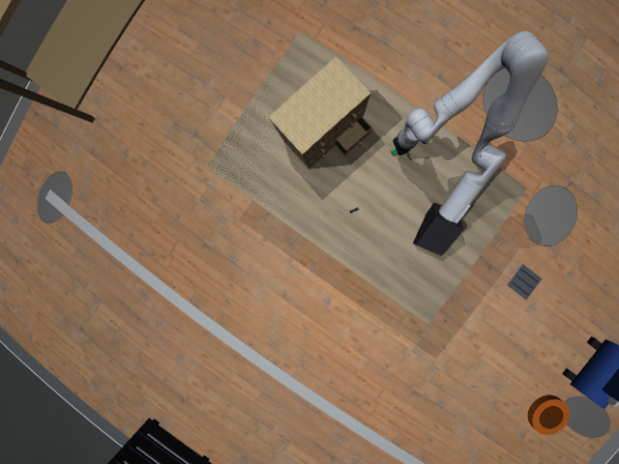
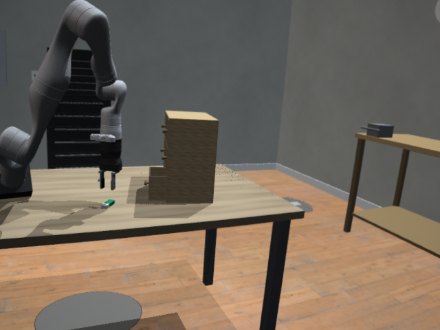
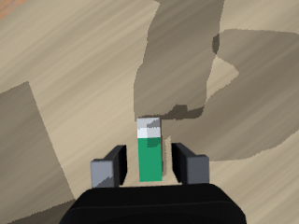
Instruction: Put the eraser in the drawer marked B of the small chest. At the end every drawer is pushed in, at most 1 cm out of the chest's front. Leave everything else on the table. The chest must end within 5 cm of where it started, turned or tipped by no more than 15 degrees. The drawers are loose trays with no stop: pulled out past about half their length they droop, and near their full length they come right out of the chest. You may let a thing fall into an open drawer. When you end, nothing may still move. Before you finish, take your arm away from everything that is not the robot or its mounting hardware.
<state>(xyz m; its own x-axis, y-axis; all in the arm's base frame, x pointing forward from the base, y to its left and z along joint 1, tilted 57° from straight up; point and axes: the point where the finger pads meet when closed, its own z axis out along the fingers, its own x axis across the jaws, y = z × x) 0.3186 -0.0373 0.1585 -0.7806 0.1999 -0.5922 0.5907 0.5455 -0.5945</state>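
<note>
My gripper is now 8 cm above the eraser. Round my hand: drawer (26 cm ahead, 5 cm to the left, 5 cm below); then dark object (3 cm ahead, 34 cm to the left, 8 cm below).
</note>
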